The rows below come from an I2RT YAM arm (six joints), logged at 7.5 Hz.
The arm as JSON. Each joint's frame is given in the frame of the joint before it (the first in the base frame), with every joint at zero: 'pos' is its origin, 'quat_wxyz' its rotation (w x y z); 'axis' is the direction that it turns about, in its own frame. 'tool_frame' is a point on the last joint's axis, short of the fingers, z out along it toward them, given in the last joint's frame.
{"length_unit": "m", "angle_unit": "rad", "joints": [
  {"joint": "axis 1", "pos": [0.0, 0.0, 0.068], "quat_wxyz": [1.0, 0.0, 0.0, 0.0], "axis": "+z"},
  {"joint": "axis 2", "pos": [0.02, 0.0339, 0.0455], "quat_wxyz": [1.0, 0.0, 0.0, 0.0], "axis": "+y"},
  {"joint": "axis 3", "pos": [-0.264, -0.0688, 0.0], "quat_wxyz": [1.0, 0.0, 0.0, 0.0], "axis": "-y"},
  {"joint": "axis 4", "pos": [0.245, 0.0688, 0.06], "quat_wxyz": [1.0, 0.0, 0.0, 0.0], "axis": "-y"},
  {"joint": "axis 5", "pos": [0.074, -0.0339, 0.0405], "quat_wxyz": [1.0, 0.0, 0.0, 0.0], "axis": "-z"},
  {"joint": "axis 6", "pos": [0.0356, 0.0, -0.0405], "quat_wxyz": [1.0, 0.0, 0.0, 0.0], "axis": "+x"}
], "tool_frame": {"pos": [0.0, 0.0, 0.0], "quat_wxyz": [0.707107, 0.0, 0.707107, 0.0]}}
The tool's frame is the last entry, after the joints.
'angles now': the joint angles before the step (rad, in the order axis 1, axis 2, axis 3, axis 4, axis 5, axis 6). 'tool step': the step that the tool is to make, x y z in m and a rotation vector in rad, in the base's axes. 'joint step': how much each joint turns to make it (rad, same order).
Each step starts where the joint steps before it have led.
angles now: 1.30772, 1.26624, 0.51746, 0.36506, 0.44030, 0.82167
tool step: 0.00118, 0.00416, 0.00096, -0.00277, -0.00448, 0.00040
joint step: -0.00004, 0.01825, 0.01585, 0.00317, 0.00148, -0.00536
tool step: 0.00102, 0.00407, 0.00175, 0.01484, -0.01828, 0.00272
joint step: 0.00064, 0.01737, 0.00802, 0.03490, 0.00305, -0.01507
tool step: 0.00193, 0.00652, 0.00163, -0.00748, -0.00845, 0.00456
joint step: -0.00080, 0.02697, 0.02606, 0.00127, -0.00149, -0.01256
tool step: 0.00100, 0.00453, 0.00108, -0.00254, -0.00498, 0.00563
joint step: 0.00042, 0.01802, 0.01704, 0.00311, -0.00298, -0.00768
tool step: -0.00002, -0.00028, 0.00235, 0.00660, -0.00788, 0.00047
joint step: -0.00001, -0.00609, 0.00119, 0.00383, 0.00157, -0.00631
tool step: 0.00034, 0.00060, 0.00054, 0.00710, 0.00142, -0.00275
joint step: -0.00050, 0.00218, 0.00188, 0.00499, 0.00105, 0.00419
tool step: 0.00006, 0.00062, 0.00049, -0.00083, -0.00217, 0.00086
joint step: 0.00041, 0.00159, 0.00299, -0.00053, 0.00034, -0.00258
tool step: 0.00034, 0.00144, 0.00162, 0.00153, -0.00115, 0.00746
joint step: -0.00069, 0.00234, 0.00771, -0.00202, -0.00746, -0.00372
